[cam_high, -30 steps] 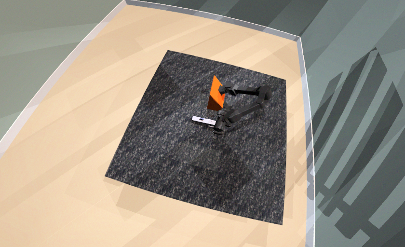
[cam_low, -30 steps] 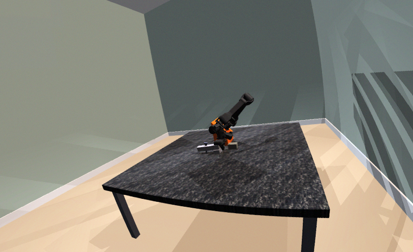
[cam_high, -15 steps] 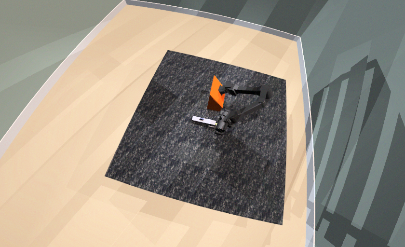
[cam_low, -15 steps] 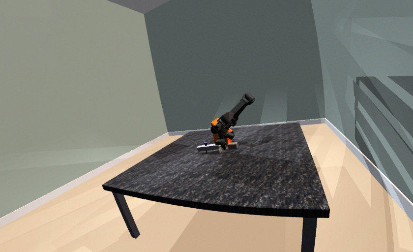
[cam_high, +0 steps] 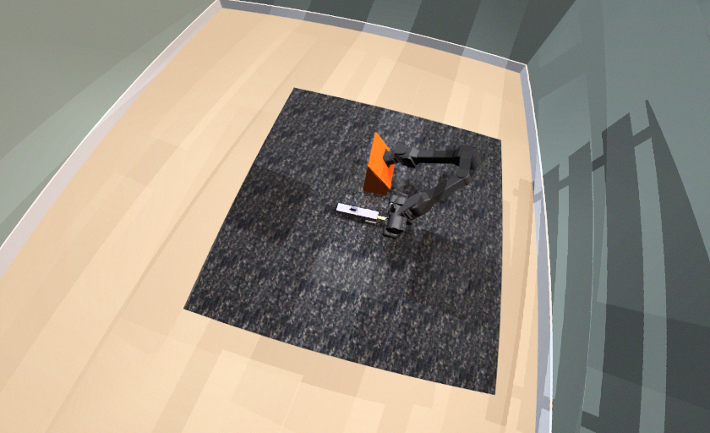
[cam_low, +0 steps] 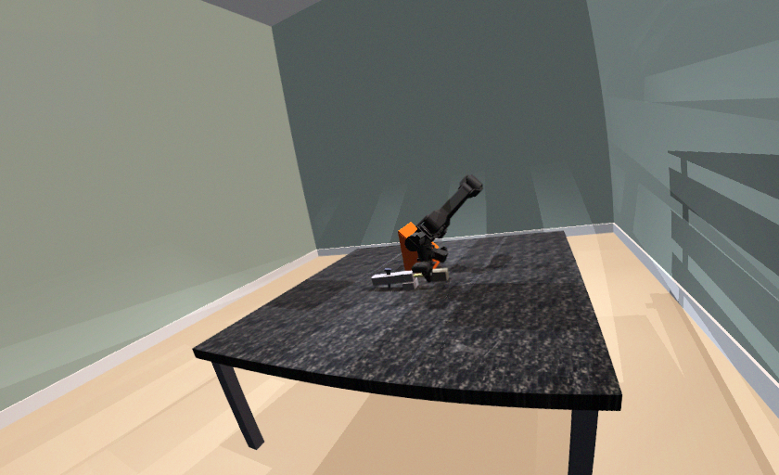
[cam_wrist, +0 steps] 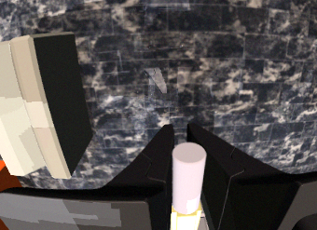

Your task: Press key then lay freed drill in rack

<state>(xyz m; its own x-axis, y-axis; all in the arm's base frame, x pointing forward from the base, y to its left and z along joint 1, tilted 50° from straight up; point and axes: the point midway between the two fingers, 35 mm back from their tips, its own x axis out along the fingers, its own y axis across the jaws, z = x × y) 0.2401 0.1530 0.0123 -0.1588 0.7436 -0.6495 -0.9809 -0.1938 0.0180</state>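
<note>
My gripper tip is now 1 cm short of the drill, 5 cm to the left of it and 3 cm below it. Also, from my gripper tip: light grey housing block: 2 cm ahead, 15 cm to the right, 1 cm above; small dark key: 2 cm ahead, 17 cm to the right, 3 cm above.
</note>
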